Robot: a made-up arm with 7 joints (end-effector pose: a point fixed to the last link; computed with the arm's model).
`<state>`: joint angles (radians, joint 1 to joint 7).
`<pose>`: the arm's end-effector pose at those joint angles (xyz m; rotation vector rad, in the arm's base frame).
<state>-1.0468 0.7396 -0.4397 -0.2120 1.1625 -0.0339 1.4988</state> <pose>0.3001 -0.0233 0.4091 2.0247 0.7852 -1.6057</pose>
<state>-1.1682 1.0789 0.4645 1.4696 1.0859 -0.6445 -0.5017</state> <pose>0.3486 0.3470 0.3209 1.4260 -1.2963 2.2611</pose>
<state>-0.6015 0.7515 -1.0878 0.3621 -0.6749 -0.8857 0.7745</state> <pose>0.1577 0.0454 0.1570 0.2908 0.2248 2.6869</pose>
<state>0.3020 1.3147 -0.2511 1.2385 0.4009 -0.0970 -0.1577</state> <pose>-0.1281 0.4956 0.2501 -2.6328 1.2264 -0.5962</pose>
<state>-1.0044 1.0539 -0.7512 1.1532 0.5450 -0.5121 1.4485</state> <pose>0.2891 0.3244 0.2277 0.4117 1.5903 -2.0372</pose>
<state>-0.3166 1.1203 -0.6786 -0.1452 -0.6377 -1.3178 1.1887</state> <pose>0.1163 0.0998 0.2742 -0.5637 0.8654 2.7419</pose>
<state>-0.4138 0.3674 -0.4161 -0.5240 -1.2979 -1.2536 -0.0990</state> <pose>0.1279 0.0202 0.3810 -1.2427 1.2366 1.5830</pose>
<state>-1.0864 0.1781 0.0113 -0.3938 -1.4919 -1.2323 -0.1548</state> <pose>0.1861 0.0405 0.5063 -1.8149 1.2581 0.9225</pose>
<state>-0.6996 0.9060 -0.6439 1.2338 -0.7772 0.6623 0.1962</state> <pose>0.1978 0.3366 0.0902 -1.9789 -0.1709 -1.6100</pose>
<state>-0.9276 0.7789 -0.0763 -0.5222 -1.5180 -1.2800 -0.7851</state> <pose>0.1442 0.0698 0.5027 -1.7711 -0.0754 0.9997</pose>
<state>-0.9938 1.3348 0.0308 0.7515 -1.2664 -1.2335 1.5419</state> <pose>0.2344 0.3200 0.5267 1.6057 -1.3254 -1.1888</pose>
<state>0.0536 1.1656 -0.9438 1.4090 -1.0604 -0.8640 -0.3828</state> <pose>-0.0696 0.4333 0.2084 2.0704 -0.6675 2.1372</pose>
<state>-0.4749 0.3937 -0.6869 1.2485 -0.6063 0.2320 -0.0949</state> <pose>0.1071 0.1233 -0.0430 2.3260 0.2248 1.7881</pose>
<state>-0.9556 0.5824 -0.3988 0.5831 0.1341 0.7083 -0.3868</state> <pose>0.3865 0.0805 0.2006 1.7400 -0.6495 2.1347</pose>
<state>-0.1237 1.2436 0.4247 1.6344 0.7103 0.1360 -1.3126</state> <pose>-0.0599 0.4821 0.1994 2.8154 0.8089 0.9542</pose>
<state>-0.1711 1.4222 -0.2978 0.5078 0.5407 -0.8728 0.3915</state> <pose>0.1478 0.3266 0.2318 0.6019 -1.8829 1.7292</pose>
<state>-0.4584 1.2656 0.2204 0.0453 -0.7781 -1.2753 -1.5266</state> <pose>0.2155 0.1760 0.4445 -0.2507 -1.8516 1.0623</pose>
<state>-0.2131 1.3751 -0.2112 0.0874 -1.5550 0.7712 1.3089</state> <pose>0.2236 0.2249 0.2618 -1.4146 -0.0920 -1.7196</pose>
